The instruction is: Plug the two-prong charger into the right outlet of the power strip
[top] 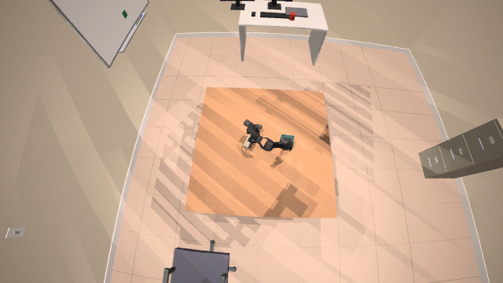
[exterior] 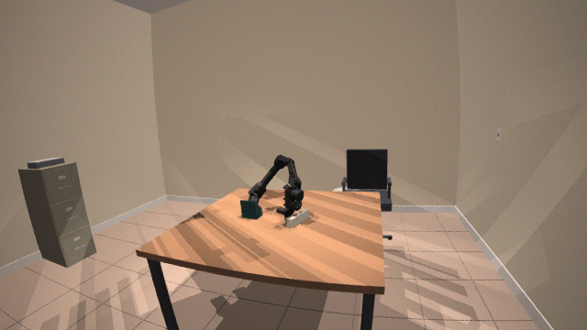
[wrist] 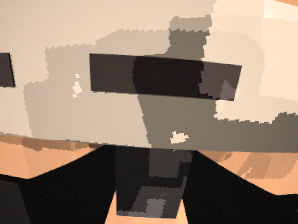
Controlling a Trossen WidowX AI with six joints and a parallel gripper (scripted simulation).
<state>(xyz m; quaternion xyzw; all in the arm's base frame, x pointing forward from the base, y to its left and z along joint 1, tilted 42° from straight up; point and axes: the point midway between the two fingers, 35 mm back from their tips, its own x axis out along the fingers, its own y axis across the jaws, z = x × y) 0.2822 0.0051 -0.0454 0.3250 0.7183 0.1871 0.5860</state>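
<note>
Right now the dark two-prong charger is 2 cm ahead of my gripper tip and 1 cm above it.
</note>
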